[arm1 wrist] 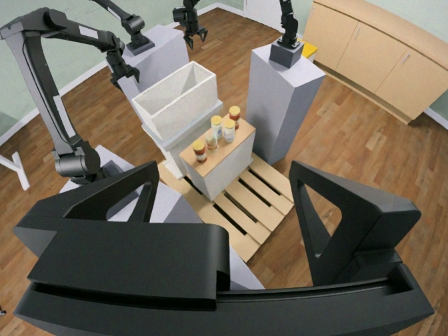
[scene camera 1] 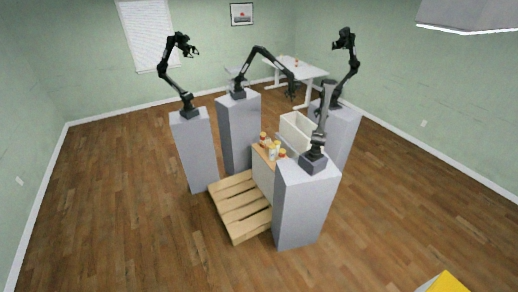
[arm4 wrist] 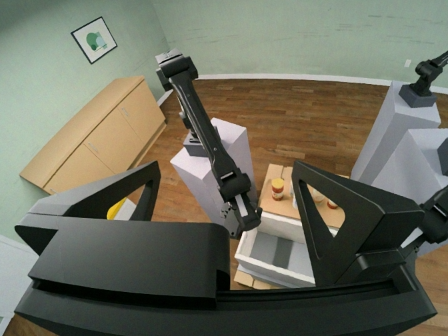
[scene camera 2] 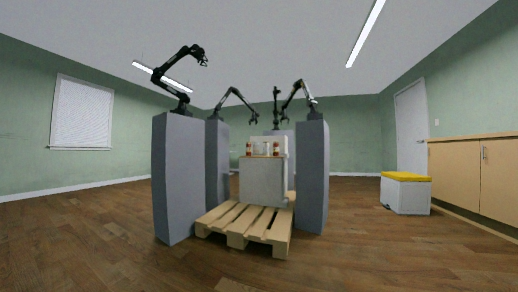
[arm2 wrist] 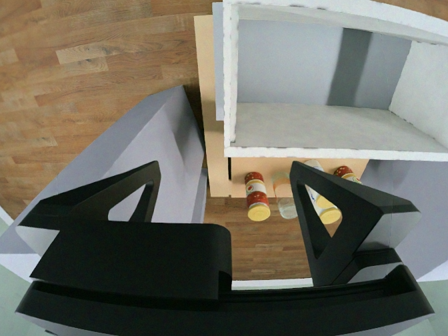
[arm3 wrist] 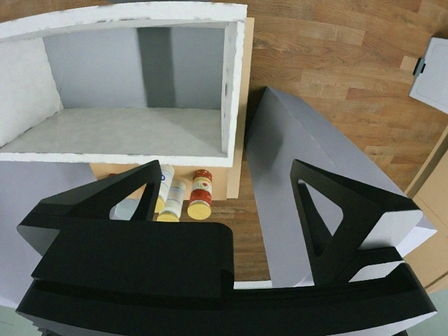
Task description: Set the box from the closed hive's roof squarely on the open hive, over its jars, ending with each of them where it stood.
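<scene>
The white, open-topped box (arm1 wrist: 187, 112) (arm2 wrist: 310, 125) (arm3 wrist: 140, 130) (scene camera 1: 292, 131) stands upright on the closed hive's grey roof (arm1 wrist: 200, 118) (arm2 wrist: 218, 65). Beside it is the open hive (arm1 wrist: 220, 172) (scene camera 1: 262, 172) (scene camera 2: 262, 180). Several upright jars with yellow lids (arm1 wrist: 229, 130) (arm2 wrist: 258, 197) (arm3 wrist: 200, 195) (arm4 wrist: 277, 189) stand on its wooden top. My arm1 gripper (arm1 wrist: 224, 169) and arm4 gripper (arm4 wrist: 226, 169) are open, far from the box. My arm2 gripper (arm2 wrist: 225, 169) and arm3 gripper (arm3 wrist: 225, 169) are open above the box's near long wall, towards opposite ends. Fingers hide some jars.
Both hives stand on a wooden pallet (arm1 wrist: 240, 225) (scene camera 2: 240, 217) between tall grey pedestals (arm1 wrist: 280, 100) (scene camera 1: 307, 210) (scene camera 2: 175, 175). In scene camera 1, two arms reach down around the box. A yellow-lidded bin (scene camera 2: 406, 192) stands near wooden cabinets (scene camera 2: 452, 170); a white table (scene camera 1: 297, 67) is at the back.
</scene>
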